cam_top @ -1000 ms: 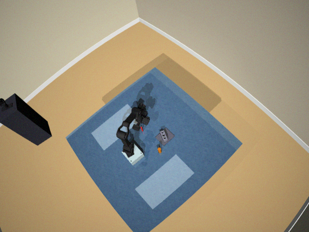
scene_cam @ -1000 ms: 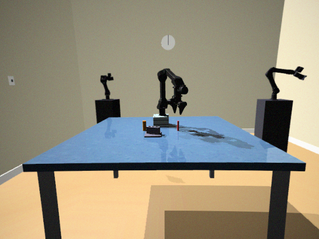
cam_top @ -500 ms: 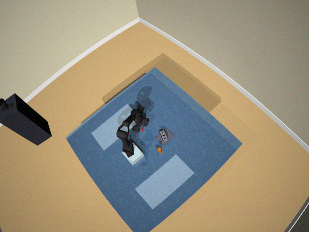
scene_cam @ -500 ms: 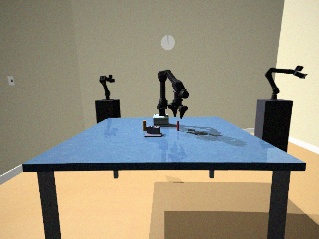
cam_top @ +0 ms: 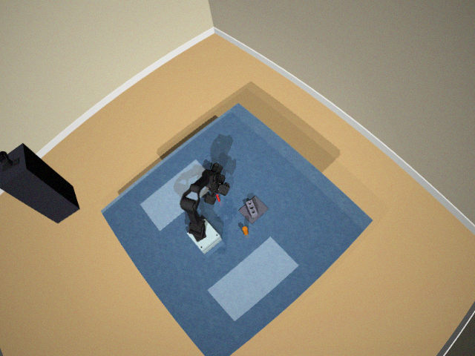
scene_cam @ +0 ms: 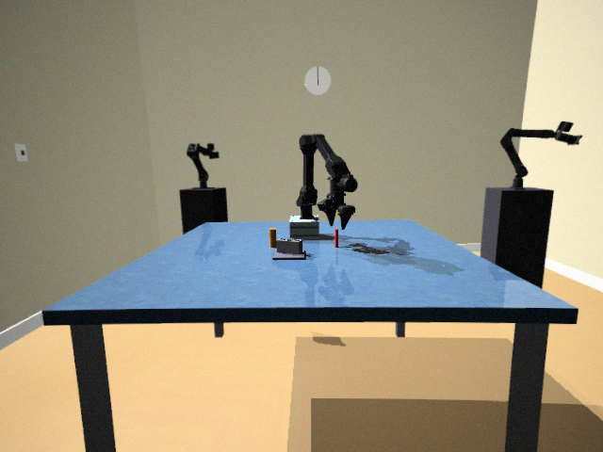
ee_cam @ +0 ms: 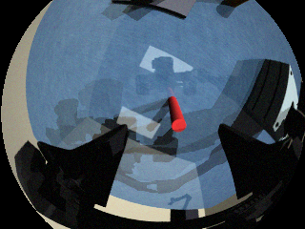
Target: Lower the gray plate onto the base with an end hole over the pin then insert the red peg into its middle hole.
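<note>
Now: gripper tip 5 cm above the red peg. Also, from my gripper tip: orange cylinder: 3 cm ahead, 28 cm to the right, 5 cm below; gray plate: 13 cm ahead, 18 cm to the right, 4 cm below; base: 14 cm ahead, 16 cm to the right, 8 cm below.
</note>
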